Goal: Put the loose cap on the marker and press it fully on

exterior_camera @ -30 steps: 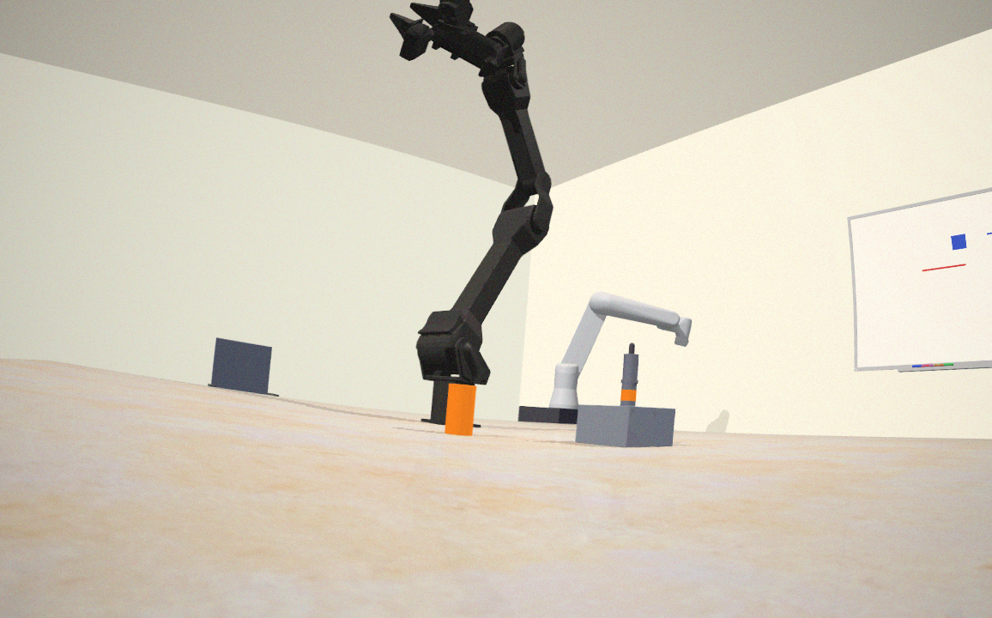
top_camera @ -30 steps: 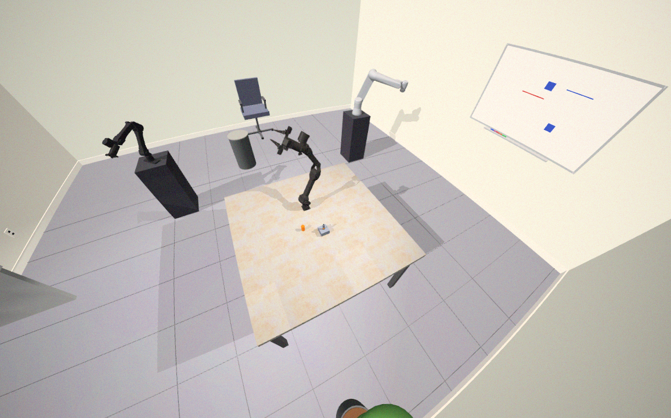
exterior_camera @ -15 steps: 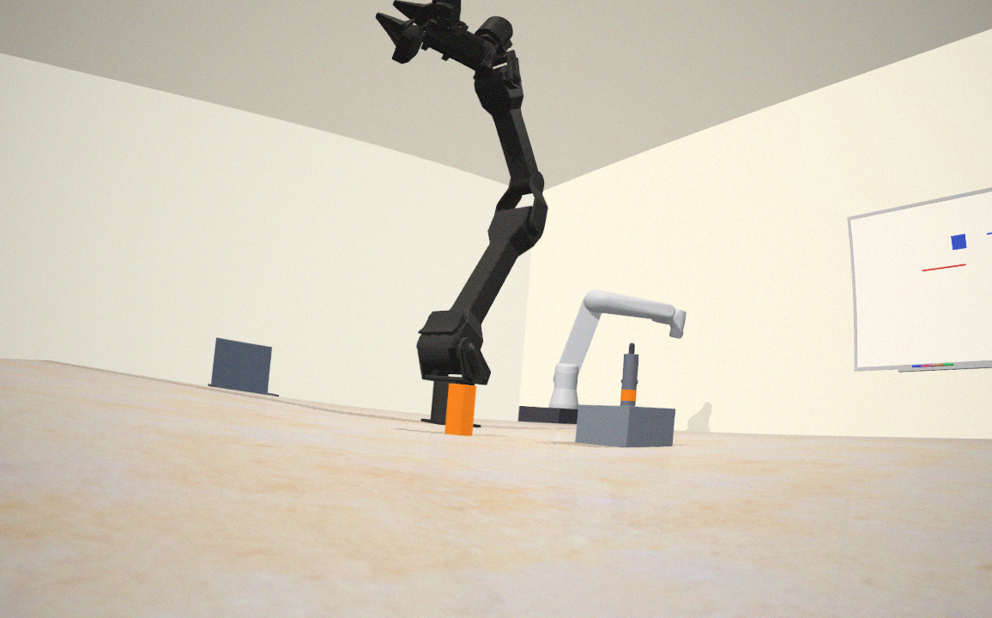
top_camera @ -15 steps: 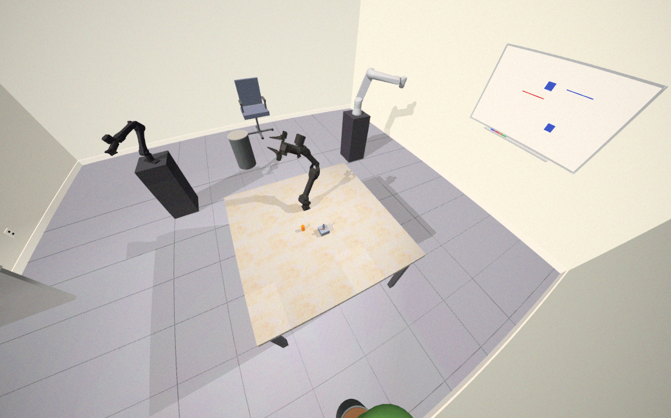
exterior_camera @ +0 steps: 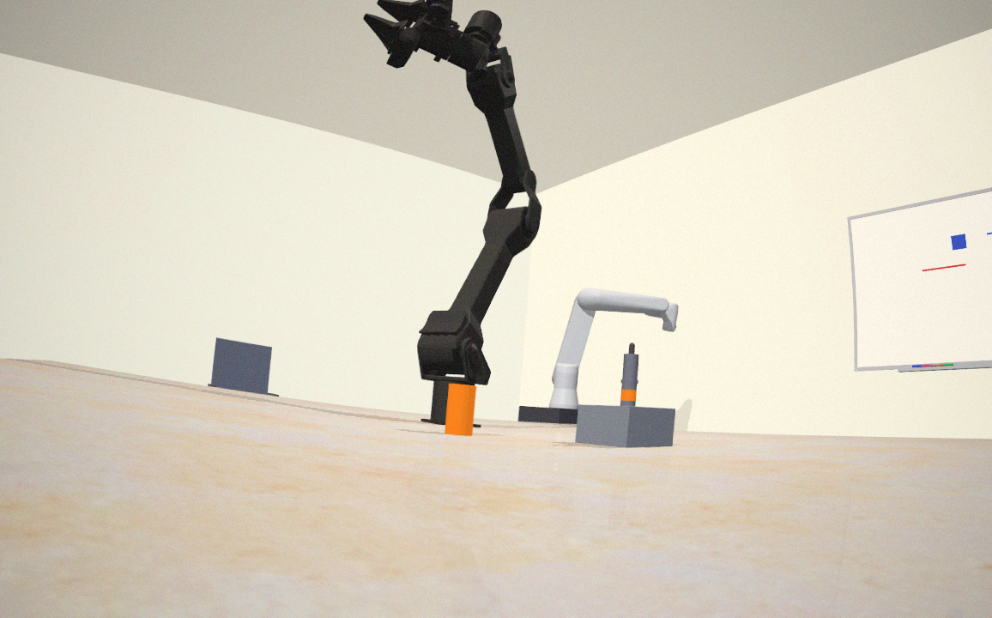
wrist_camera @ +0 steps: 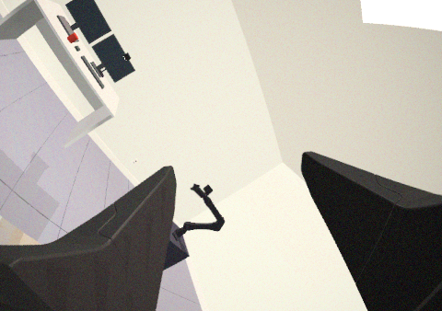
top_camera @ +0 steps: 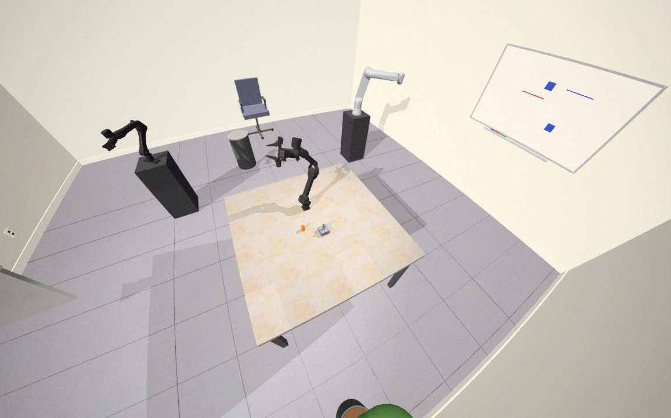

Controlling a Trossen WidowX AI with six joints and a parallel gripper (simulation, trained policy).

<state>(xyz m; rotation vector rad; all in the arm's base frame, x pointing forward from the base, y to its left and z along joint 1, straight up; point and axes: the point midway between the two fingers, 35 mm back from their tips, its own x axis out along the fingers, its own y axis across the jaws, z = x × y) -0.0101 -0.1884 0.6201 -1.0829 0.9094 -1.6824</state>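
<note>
Right now the orange cap is 23 cm ahead of my gripper tip, 11 cm to the left of it and 60 cm below it. Round my gripper tip: grey holder block (32 cm ahead, 25 cm to the left, 61 cm below).
</note>
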